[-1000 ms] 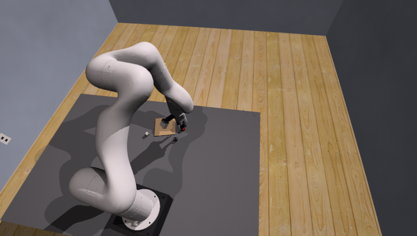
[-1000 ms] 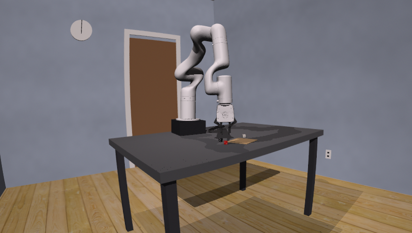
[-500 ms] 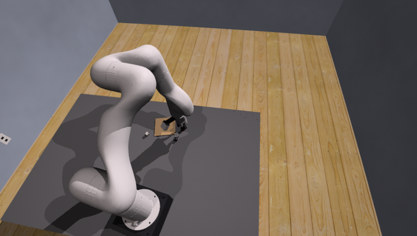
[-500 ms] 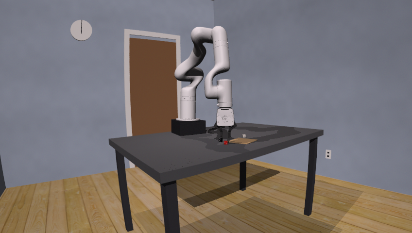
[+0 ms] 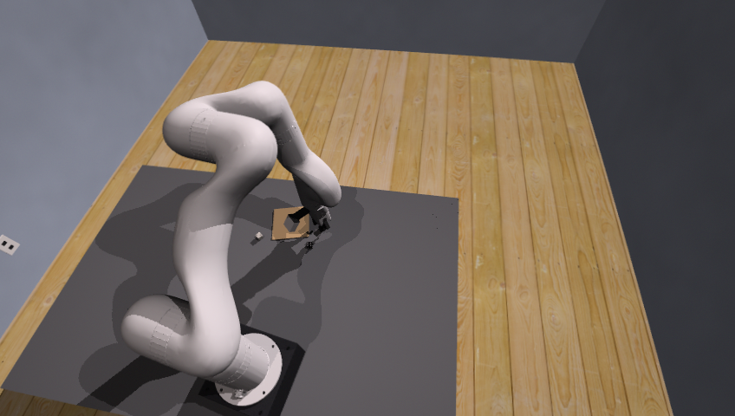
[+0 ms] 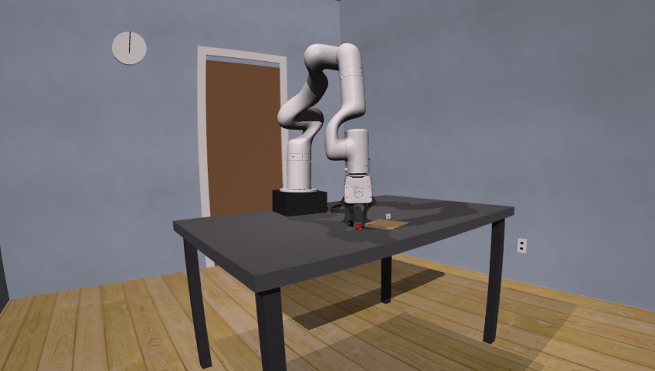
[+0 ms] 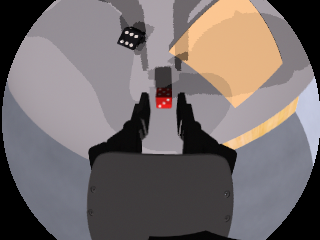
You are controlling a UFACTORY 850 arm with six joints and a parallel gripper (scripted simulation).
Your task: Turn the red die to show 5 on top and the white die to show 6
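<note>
Right now my hand is 10 mm short of the red die and 40 mm above it. From my hand the other things lie so: tan mat 30 mm ahead, 120 mm to the left, 40 mm below; then white die 40 mm behind, 230 mm to the left, 40 mm below; then black die 70 mm behind, 30 mm to the left, 40 mm below.
</note>
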